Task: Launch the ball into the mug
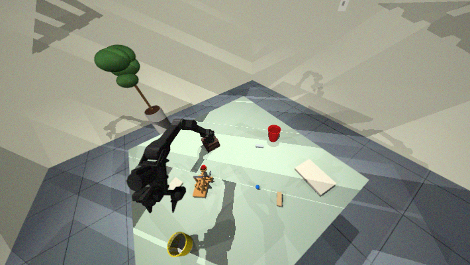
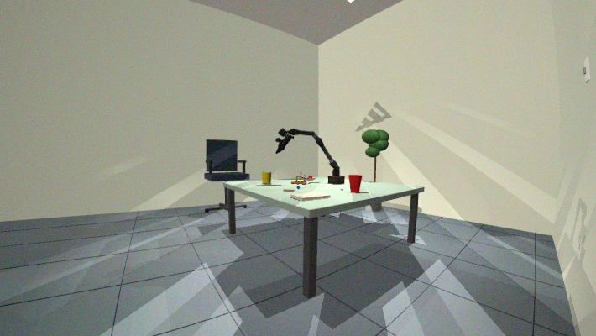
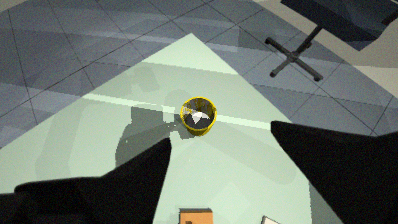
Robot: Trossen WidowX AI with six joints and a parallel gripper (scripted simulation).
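Now: the red ball 25 cm behind my gripper tip, 21 cm to the left of it and 22 cm below it. Also, from my gripper tip: white card 27 cm behind, 1 cm to the right, 28 cm below; then yellow mug 8 cm ahead, 4 cm to the right, 25 cm below; then orange catapult 19 cm behind, 19 cm to the left, 23 cm below.
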